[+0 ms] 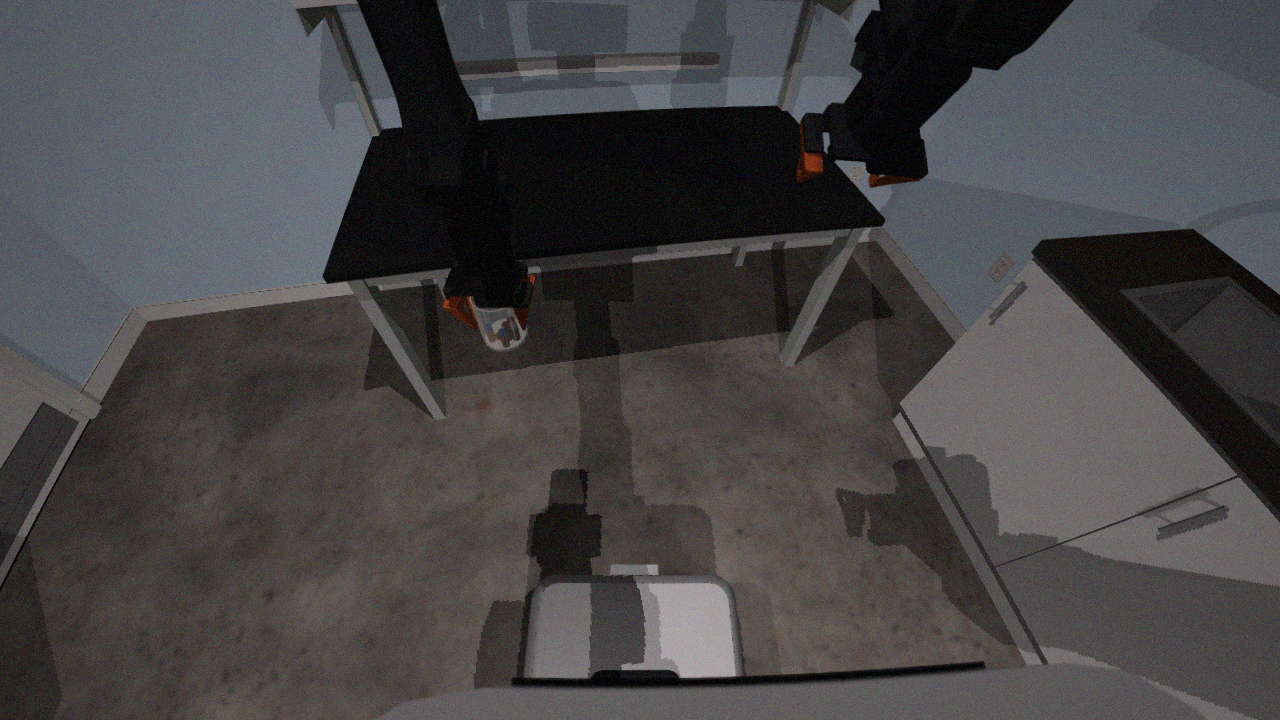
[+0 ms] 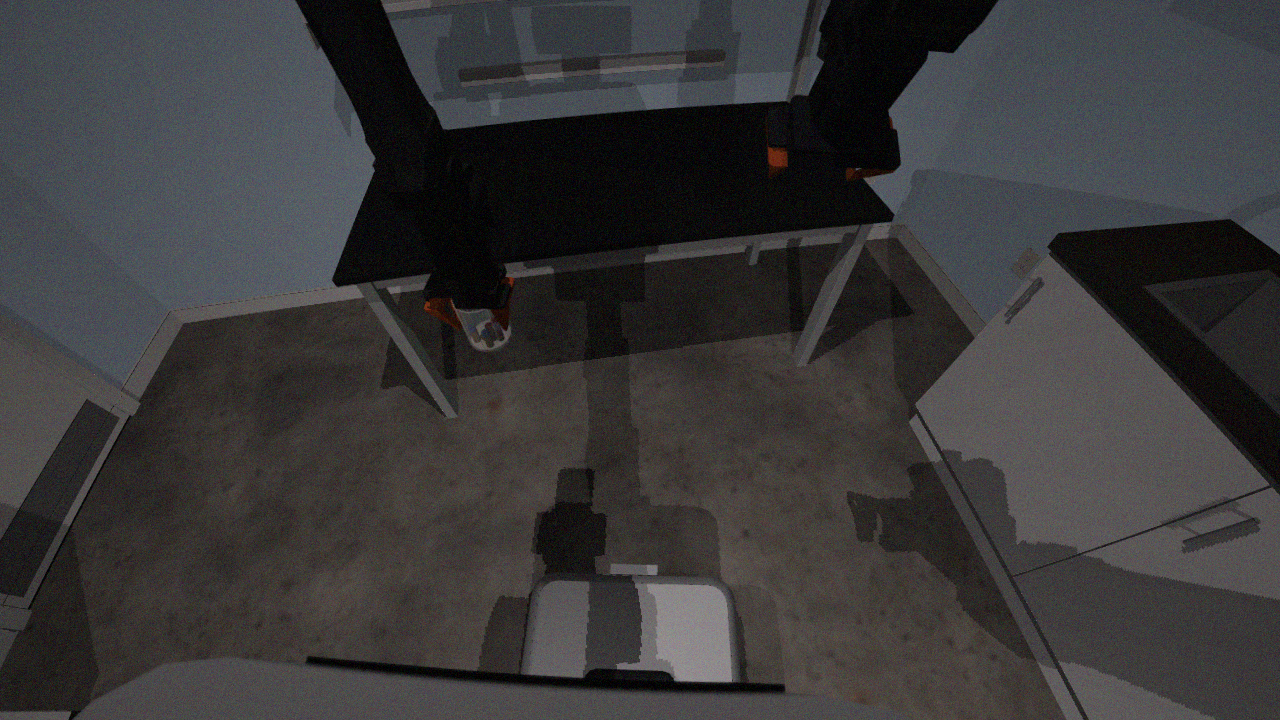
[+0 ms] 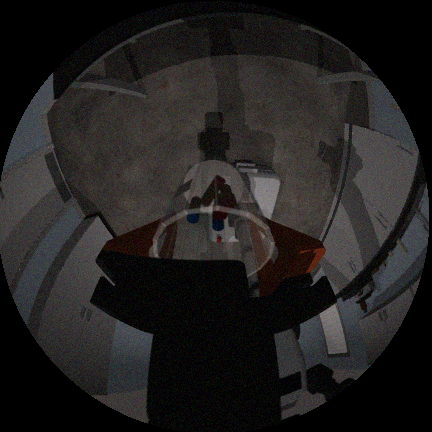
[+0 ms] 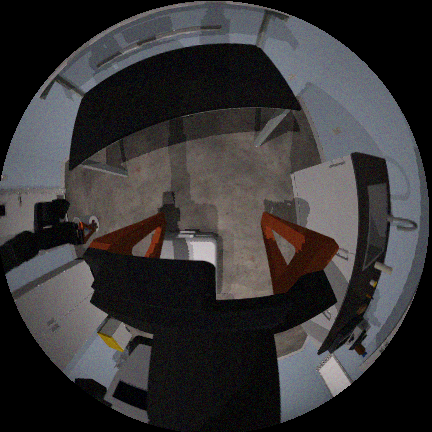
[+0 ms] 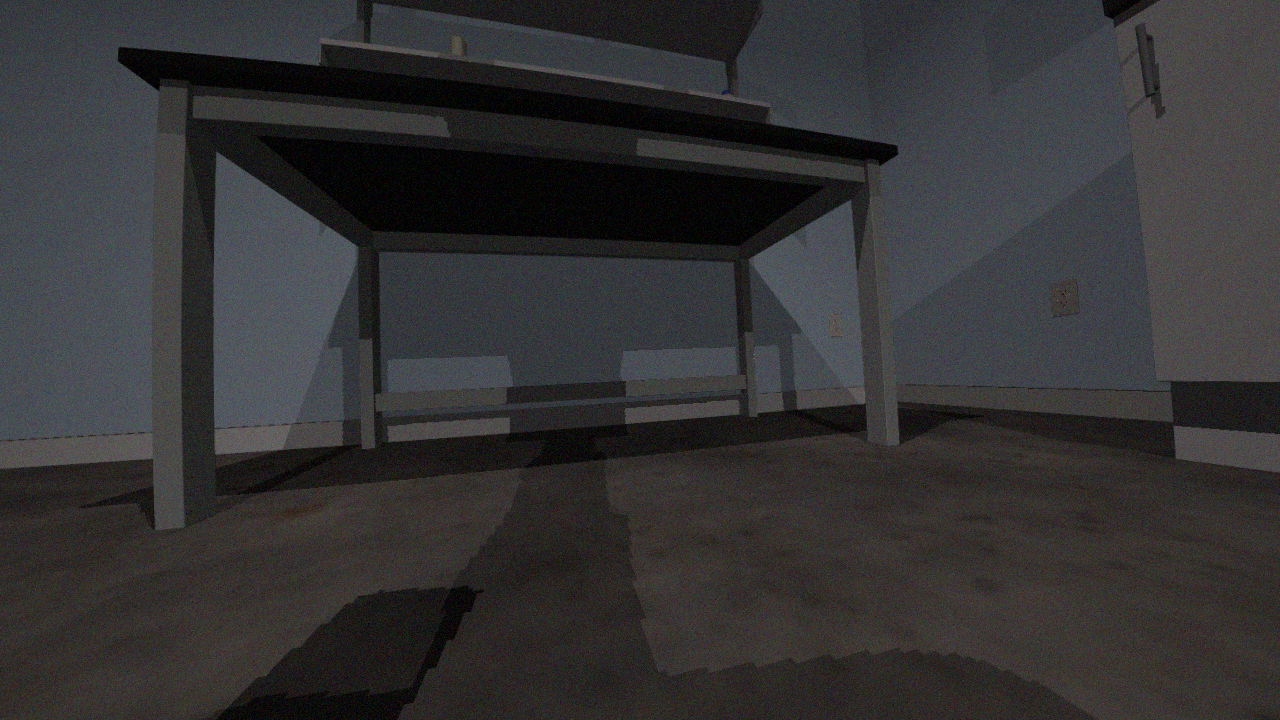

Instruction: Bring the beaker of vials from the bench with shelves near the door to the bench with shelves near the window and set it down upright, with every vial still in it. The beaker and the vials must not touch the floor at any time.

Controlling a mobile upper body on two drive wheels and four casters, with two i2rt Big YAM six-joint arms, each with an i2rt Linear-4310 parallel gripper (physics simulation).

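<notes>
The clear beaker (image 1: 507, 346) (image 2: 488, 346) is held in the air by my left gripper (image 1: 494, 304) (image 2: 474, 308), over the floor in front of the bench's near left corner, and looks roughly upright. Vials (image 1: 501, 329) (image 3: 218, 223), some with blue or red parts, lie inside it; their exact number is unclear. My left gripper (image 3: 212, 216) is shut on the beaker. My right gripper (image 1: 853, 174) (image 2: 821, 168) (image 4: 213, 216) is open and empty, high near the bench's right end. The black-topped bench (image 1: 626, 179) (image 2: 626, 179) (image 4: 185, 80) stands ahead; whether it is the door or window one is unclear.
A sink cabinet (image 1: 1020, 394) (image 2: 1074, 402) (image 4: 325, 195) stands at the right. A pale unit (image 1: 22, 447) is at the left edge. The bench's front legs (image 5: 170, 313) (image 5: 872, 313) face me. My white base (image 1: 689, 626) is at the bottom.
</notes>
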